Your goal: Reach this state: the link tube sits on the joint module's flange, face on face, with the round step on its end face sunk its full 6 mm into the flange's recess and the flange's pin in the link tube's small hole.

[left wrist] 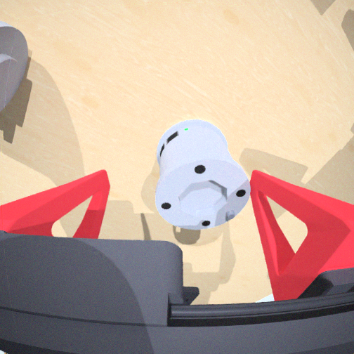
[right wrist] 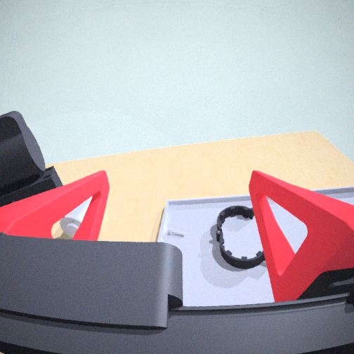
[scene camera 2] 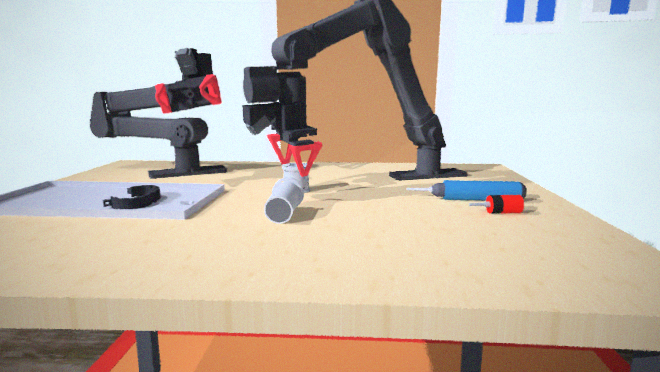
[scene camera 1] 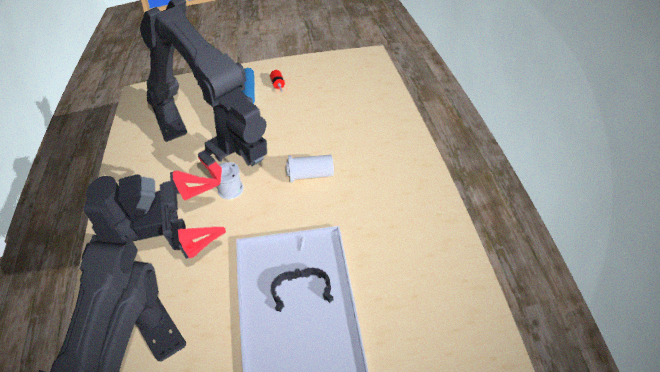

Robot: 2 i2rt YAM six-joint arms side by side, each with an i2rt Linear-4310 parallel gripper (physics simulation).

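Places are measured from the left arm's base along level axes (x ahead, y left, z up), in metres.
Pixels of known places: left gripper, between the fingertips: (scene camera 2: 294, 170) (scene camera 1: 234, 173); right gripper, between the fingertips: (scene camera 2: 178, 94) (scene camera 1: 221, 205); left arm's base, origin of its link: (scene camera 2: 427, 175) (scene camera 1: 169, 119); right arm's base, origin of its link: (scene camera 2: 188, 173) (scene camera 1: 151, 317).
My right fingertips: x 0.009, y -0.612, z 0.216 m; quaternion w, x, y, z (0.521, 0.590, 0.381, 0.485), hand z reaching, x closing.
Observation:
Ahead of a thing's pixels: the offset from my right fingertips to its middle. "spot": to the spot under its first point.
The pale grey joint module @[0.184 m down, 0.061 m ahead, 0.243 m left] (scene camera 1: 230, 188) (left wrist: 194, 147) stands upright, its flange with recess, holes and small pin facing up. The link tube @[0.188 m down, 0.245 m ahead, 0.185 m left] (scene camera 1: 312, 166) (scene camera 2: 287, 197) lies on its side apart from it; its flanged end shows at the left wrist view's upper left edge. My left gripper (scene camera 1: 236, 172) (scene camera 2: 295, 169) (left wrist: 179, 177) is open and points down at the module's flange; in its wrist view the flange lies between the fingers, nearer the right one. In scene camera 1 its arm hides one finger. My right gripper (scene camera 1: 222, 206) (scene camera 2: 188, 94) (right wrist: 178, 178) is open and empty, raised above the table.
A grey tray @[spot: 0.203 m down, 0.126 m ahead, 0.040 m left] (scene camera 1: 290, 234) (right wrist: 195, 290) holds a black open ring @[spot: 0.192 m down, 0.099 m ahead, 0.064 m right] (scene camera 1: 300, 272) (scene camera 2: 135, 201) (right wrist: 240, 262) and a small pin @[0.208 m down, 0.137 m ahead, 0.008 m left] (scene camera 1: 300, 243) (right wrist: 175, 233). A blue tool @[0.196 m down, 0.233 m ahead, 0.570 m left] (scene camera 1: 249, 85) (scene camera 2: 480, 190) and a red-black tool @[0.199 m down, 0.333 m ahead, 0.571 m left] (scene camera 1: 276, 78) (scene camera 2: 510, 204) lie beyond the left arm.

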